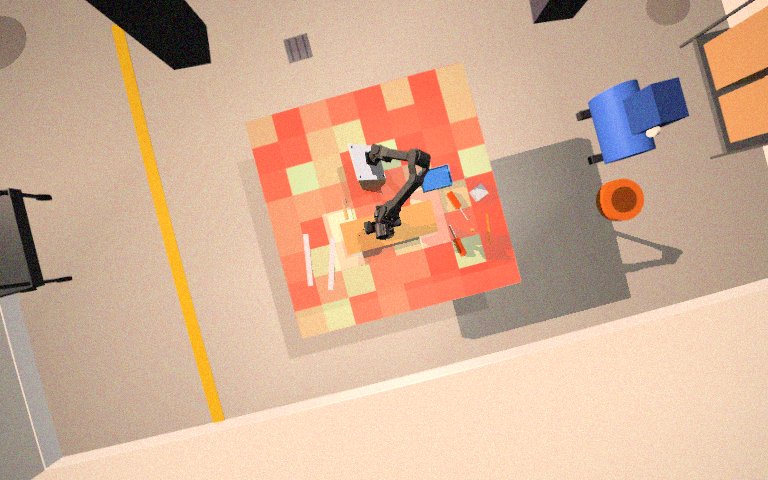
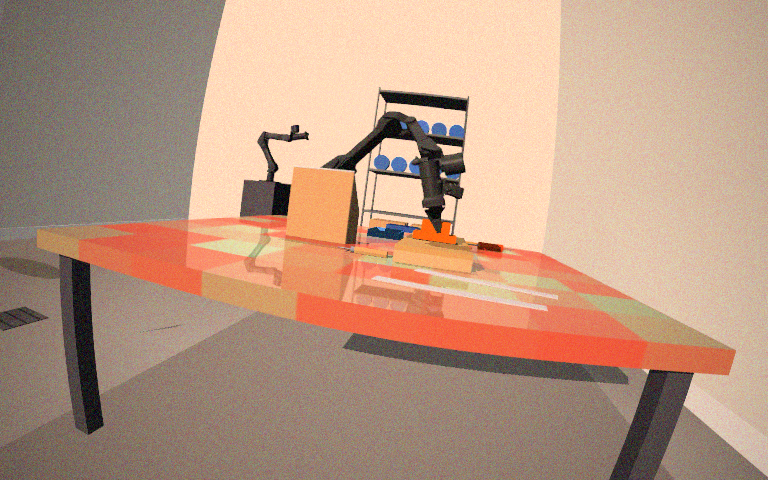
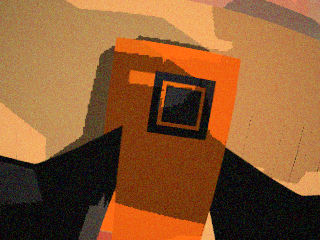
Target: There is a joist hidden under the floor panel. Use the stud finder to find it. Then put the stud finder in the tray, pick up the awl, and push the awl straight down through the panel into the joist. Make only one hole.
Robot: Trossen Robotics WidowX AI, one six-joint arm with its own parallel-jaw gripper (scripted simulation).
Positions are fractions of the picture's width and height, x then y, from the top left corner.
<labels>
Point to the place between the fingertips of the gripper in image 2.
At 0.57, 0.48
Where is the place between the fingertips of the gripper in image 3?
At 0.52, 0.58
</labels>
